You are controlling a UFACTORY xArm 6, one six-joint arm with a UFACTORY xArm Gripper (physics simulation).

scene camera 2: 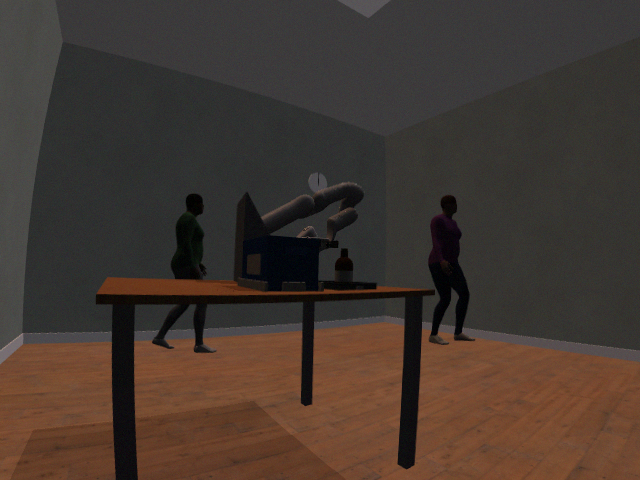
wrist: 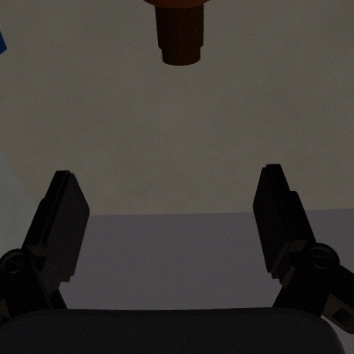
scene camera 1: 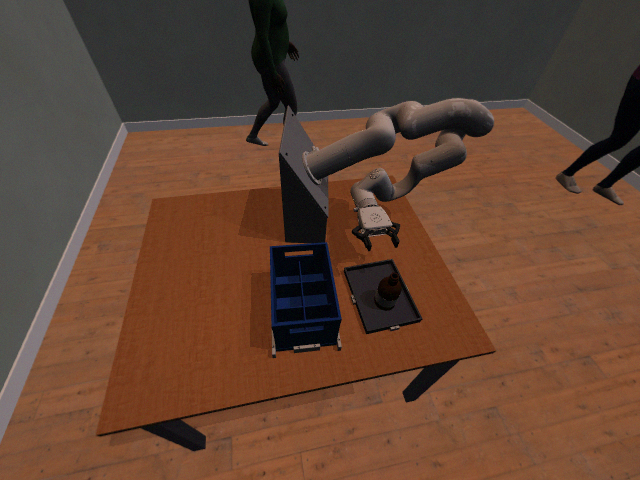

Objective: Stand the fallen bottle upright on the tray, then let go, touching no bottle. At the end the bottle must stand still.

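Places are measured from the arm's base along level axes (x ahead, y left, z up), in metres.
Where they show: gripper, fingertip midpoint: (scene camera 2: 329,243) (wrist: 168,187) (scene camera 1: 383,246); arm's base at its link origin: (scene camera 2: 259,228) (scene camera 1: 311,168).
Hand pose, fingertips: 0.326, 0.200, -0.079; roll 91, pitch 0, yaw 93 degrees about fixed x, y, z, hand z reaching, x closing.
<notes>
Each offset is from my fingertips to the top centre of the thing, as dx, dy, dz. Level surfaces: height alone.
A brown bottle {+0.096, +0.014, -0.025} (scene camera 1: 387,292) (scene camera 2: 343,267) with a pale label stands upright on the dark tray (scene camera 1: 364,329) (scene camera 2: 368,285). In the wrist view the neck of the bottle (wrist: 180,35) shows at the top, beyond the fingertips. My gripper (scene camera 1: 383,246) (wrist: 168,187) is open and empty. It is behind the bottle, on the robot base's side, and above the level of the tray, apart from the bottle. In scene camera 2 the gripper shows partly, behind the crate and higher than the bottle's neck.
A blue crate {+0.090, -0.271, -0.010} (scene camera 1: 336,305) (scene camera 2: 293,262) with divided compartments stands on the table {dz -0.185} (scene camera 1: 196,310) (scene camera 2: 170,289) beside the tray. The grey robot mount (scene camera 1: 305,217) (scene camera 2: 240,227) stands behind the crate. Two people stand on the floor beyond the table.
</notes>
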